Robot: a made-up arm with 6 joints. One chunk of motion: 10 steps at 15 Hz.
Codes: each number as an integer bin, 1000 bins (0 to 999) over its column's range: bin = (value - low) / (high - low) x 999, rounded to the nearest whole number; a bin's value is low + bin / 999 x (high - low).
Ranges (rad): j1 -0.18..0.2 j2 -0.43..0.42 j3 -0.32..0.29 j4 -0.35..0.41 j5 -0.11..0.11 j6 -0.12..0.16
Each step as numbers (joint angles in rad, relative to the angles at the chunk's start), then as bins.
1 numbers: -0.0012 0.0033 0.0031 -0.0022 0.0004 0.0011
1 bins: 470 509 529 457 501 432
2 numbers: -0.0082 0.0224 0.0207 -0.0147 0.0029 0.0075
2 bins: 452 532 558 441 513 455
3 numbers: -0.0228 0.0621 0.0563 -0.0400 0.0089 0.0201
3 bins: 413 578 616 407 540 500
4 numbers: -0.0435 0.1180 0.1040 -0.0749 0.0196 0.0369
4 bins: 359 644 694 362 589 560
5 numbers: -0.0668 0.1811 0.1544 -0.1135 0.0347 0.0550
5 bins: 298 718 777 311 657 624
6 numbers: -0.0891 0.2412 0.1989 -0.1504 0.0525 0.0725
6 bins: 239 789 850 262 738 687
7 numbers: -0.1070 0.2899 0.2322 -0.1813 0.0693 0.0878
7 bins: 192 846 904 222 814 741
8 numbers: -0.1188 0.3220 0.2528 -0.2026 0.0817 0.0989
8 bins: 161 884 938 194 870 781
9 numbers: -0.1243 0.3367 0.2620 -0.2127 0.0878 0.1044
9 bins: 146 901 953 180 898 801
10 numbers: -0.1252 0.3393 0.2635 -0.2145 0.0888 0.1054
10 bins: 144 904 956 178 903 804
